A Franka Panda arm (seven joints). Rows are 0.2 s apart.
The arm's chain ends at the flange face. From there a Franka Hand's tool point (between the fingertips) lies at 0.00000 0.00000 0.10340 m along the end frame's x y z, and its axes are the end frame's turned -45 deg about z.
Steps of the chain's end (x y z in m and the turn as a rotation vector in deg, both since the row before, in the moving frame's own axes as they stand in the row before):
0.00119, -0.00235, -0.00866, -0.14, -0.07, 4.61
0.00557, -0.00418, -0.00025, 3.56, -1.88, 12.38
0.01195, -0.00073, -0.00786, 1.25, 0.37, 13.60
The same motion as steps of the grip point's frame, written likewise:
0.00223, -0.00074, -0.00866, -0.05, -0.15, 4.61
0.00977, -0.00567, -0.00050, 3.85, 1.19, 12.38
0.01115, 0.00707, -0.00789, 0.62, 1.15, 13.60

